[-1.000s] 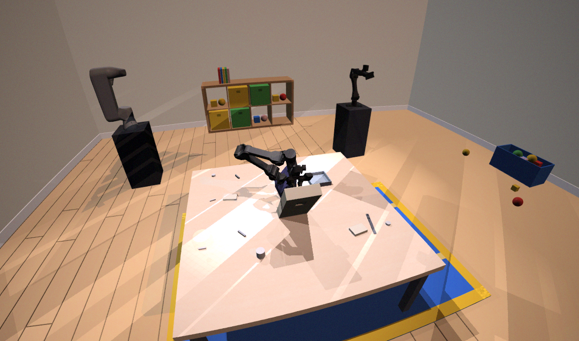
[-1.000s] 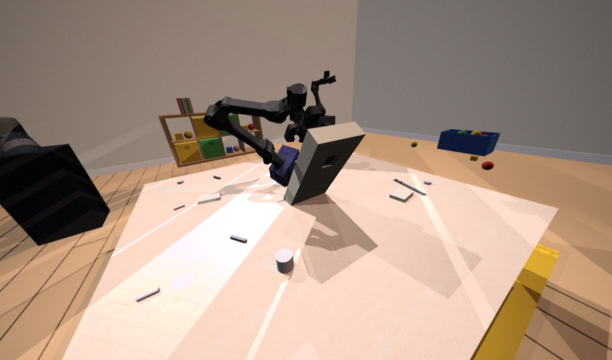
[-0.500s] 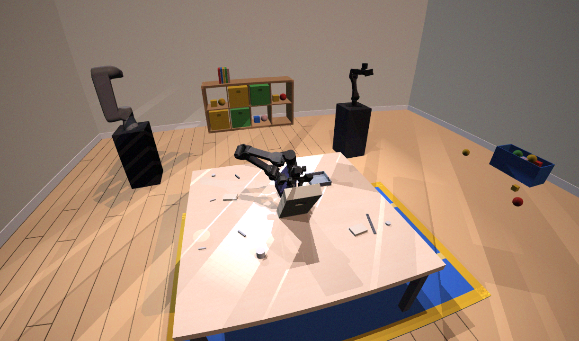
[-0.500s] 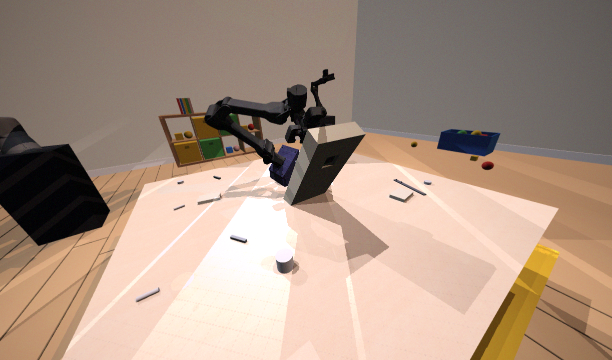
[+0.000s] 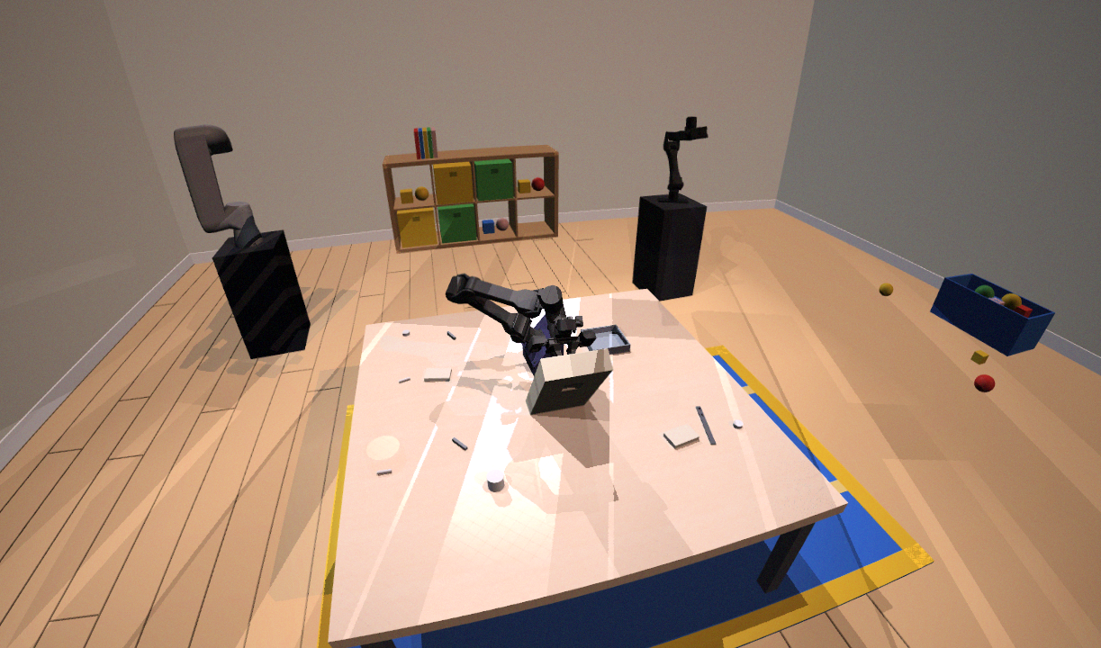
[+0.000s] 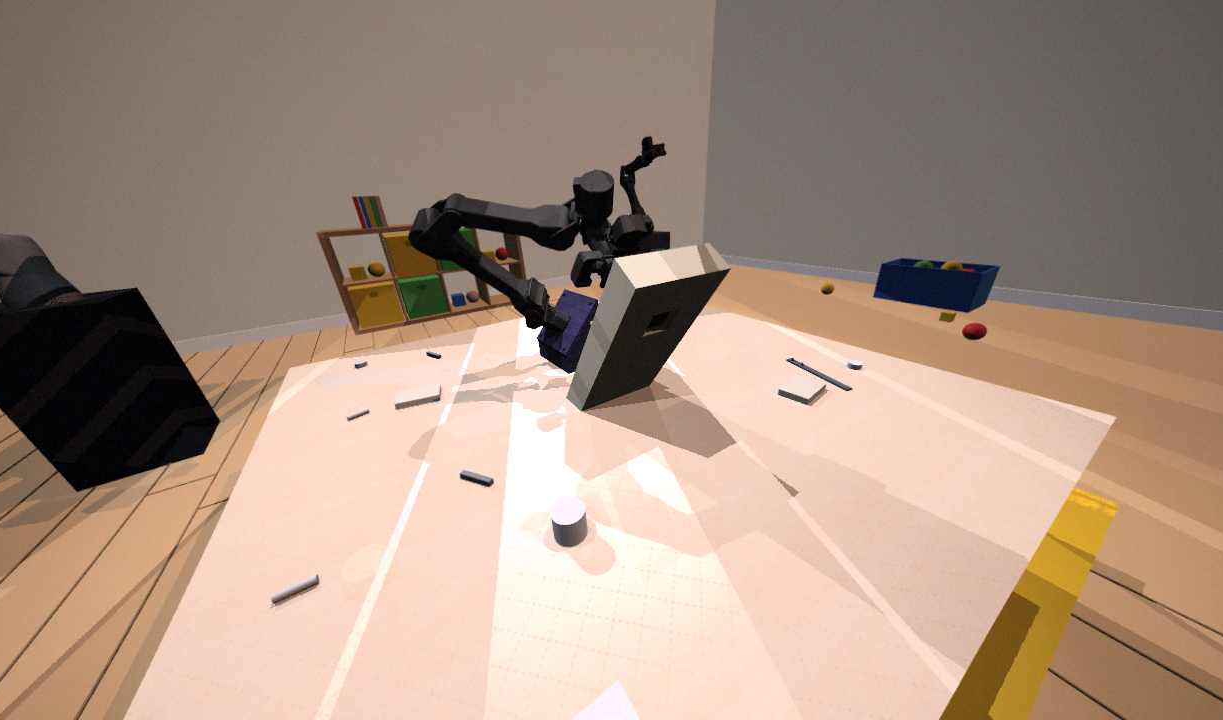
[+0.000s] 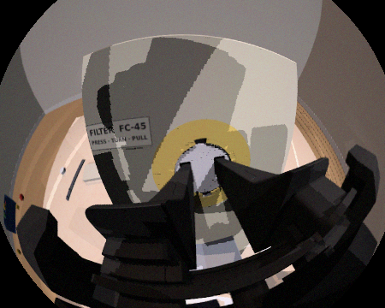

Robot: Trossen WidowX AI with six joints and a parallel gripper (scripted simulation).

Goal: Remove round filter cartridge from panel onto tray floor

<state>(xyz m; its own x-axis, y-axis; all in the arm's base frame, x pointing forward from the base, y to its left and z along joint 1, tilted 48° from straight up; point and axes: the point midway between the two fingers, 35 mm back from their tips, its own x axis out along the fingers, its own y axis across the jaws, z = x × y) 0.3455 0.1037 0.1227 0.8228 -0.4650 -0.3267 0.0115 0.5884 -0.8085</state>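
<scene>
My gripper tip is now 1 cm short of the round white filter cartridge and 1 cm above it. From my gripper tip the other things lie so: service panel (4 cm behind, 8 cm below); grey tray (41 cm behind, 31 cm to the left, 23 cm below).
</scene>
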